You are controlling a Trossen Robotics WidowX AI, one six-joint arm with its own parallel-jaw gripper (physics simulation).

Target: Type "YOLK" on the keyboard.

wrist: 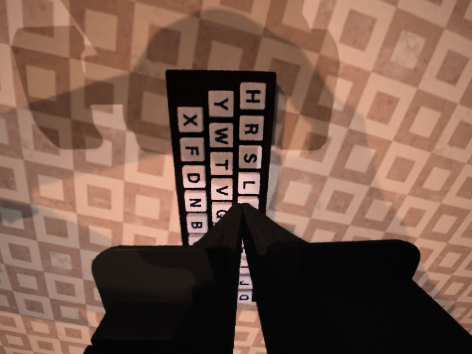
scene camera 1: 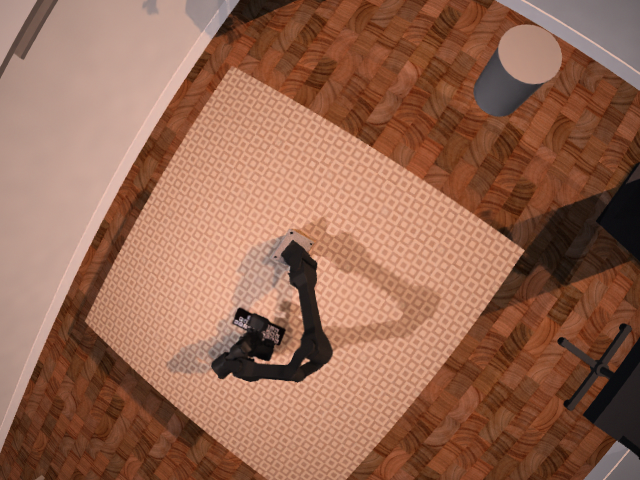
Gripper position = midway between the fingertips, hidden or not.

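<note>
You'd find my gripper (scene camera 1: 259, 334) (wrist: 240, 210) in view here, and there's a black keyboard (wrist: 206, 164) as well.
</note>
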